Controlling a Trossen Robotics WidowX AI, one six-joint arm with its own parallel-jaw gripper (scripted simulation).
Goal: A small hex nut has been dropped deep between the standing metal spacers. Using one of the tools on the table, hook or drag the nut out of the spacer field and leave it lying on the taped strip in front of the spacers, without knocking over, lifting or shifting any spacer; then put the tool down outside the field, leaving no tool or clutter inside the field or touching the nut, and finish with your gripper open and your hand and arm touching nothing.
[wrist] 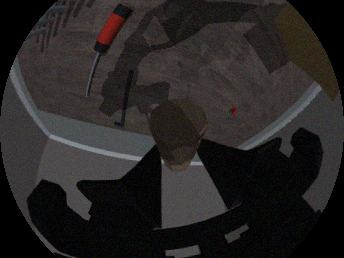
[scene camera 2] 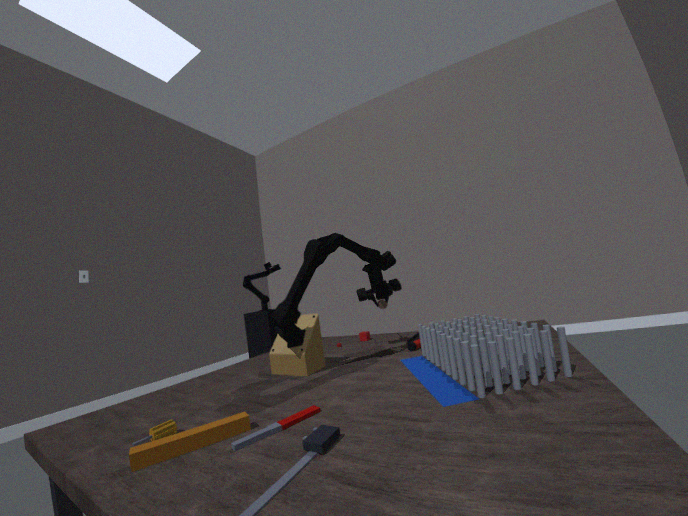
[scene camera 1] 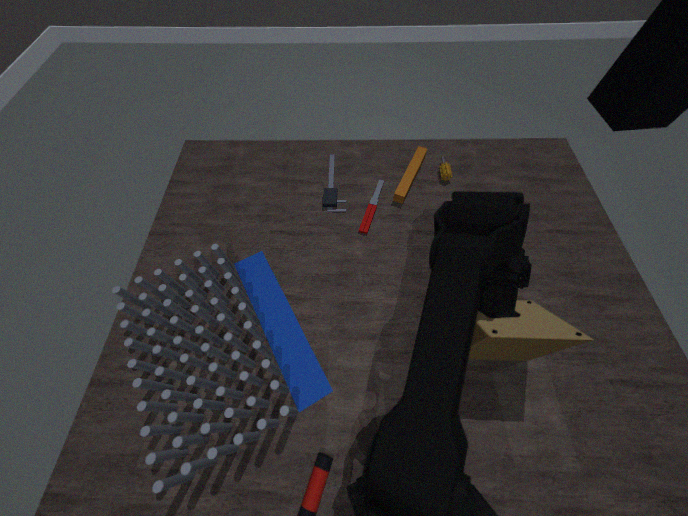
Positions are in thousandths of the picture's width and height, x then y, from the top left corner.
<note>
In view: the gripper (wrist: 513, 560), an orange bar (scene camera 2: 210, 883) and a blue taped strip (scene camera 1: 441, 726).
The blue taped strip shows as well in scene camera 2 (scene camera 2: 652, 761). The wrist view does not show the orange bar: it is out of frame.
</note>
